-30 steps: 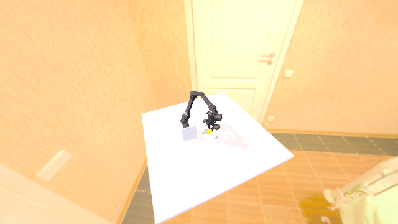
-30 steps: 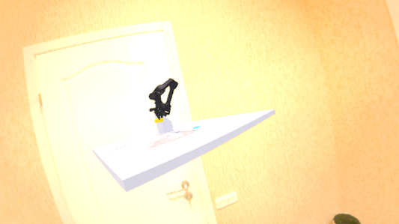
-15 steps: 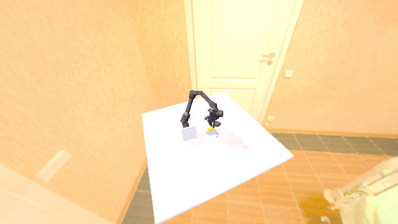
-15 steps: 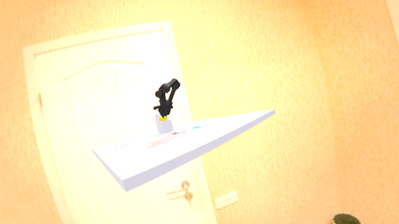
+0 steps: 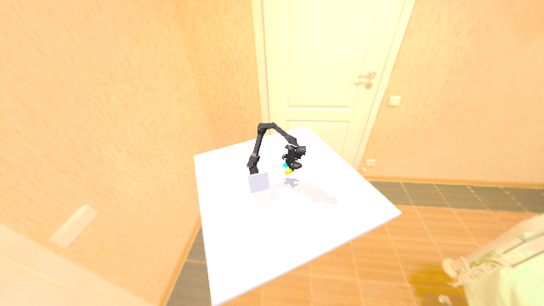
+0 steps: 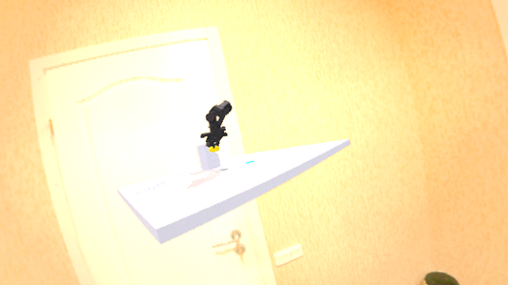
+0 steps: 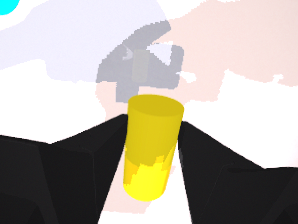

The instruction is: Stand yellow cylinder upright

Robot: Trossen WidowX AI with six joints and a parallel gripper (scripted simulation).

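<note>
Right now my gripper tip is 210 mm to the right of the cyan circle, 150 mm above it and 30 mm short of it. From my gripper tip the other things lie so: yellow cylinder: 20 mm behind, 10 mm to the right.
</note>
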